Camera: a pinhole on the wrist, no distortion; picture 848 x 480 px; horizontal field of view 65.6 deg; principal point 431.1 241.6 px. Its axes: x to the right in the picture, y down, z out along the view. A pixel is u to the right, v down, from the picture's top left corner.
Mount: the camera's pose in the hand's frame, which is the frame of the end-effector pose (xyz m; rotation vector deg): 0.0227 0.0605 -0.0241 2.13 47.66 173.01
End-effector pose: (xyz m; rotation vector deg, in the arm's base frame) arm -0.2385 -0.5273 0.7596 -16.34 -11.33 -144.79
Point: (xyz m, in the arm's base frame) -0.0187 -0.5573 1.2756
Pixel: 517.2 451.3
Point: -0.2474 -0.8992 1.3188
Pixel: 77.8 248.2
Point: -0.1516 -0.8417 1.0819
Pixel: 185.6 93.2
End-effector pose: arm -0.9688 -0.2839 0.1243 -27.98 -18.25 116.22
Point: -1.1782 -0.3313 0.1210
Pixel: 342.1 60.1
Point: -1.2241 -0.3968 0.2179
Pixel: 521.8 209.9
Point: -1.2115 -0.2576 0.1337
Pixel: 76.9 167.4
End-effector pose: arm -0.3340 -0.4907 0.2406 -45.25 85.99 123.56
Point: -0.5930 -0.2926 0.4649
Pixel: 395.4 251.4
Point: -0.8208 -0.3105 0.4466
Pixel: 149.5 113.0
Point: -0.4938 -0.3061 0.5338
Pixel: 613.6 247.0
